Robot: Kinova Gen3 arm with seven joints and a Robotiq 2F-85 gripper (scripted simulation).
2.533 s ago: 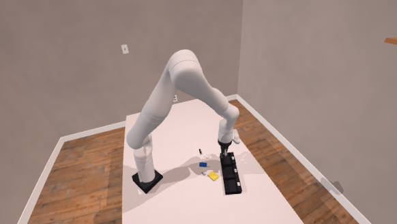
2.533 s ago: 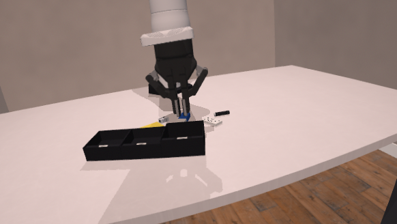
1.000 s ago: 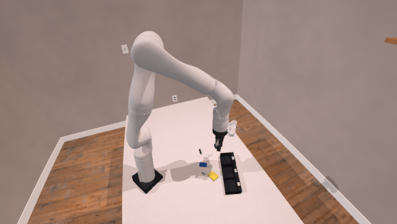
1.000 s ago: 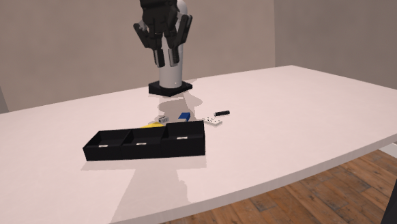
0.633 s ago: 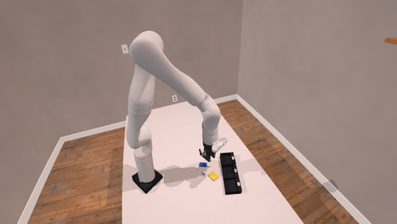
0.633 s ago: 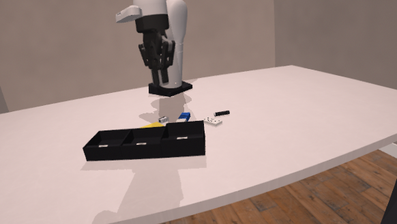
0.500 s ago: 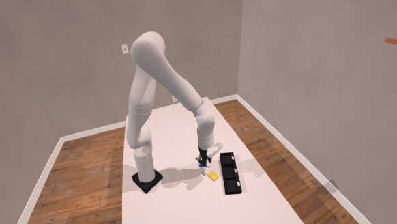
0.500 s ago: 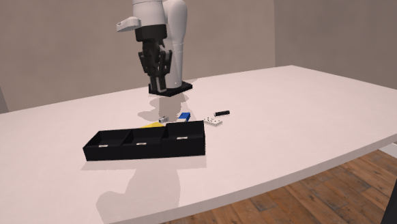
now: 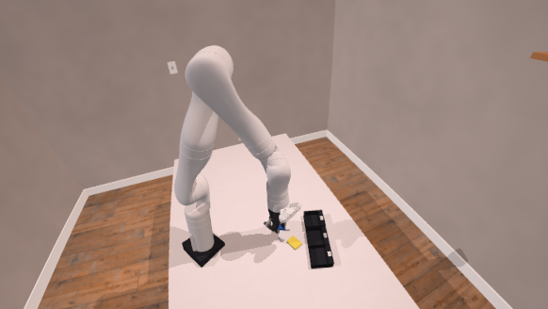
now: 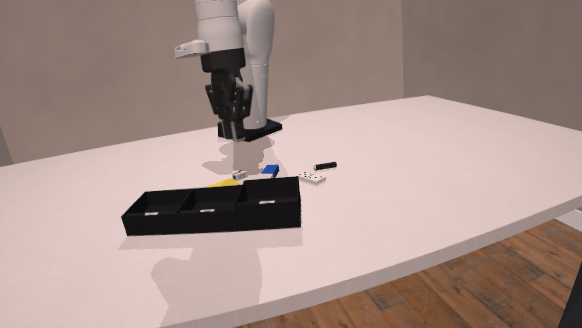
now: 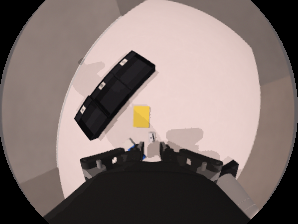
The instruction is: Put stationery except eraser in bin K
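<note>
The white-grey thing lies 8 cm below my hand. The rest, counted from my hand: blue block: 4 cm ahead, 4 cm to the left, 9 cm below; then white domino: 9 cm ahead, 11 cm to the left, 9 cm below; then yellow pad: 4 cm ahead, 4 cm to the right, 9 cm below.
</note>
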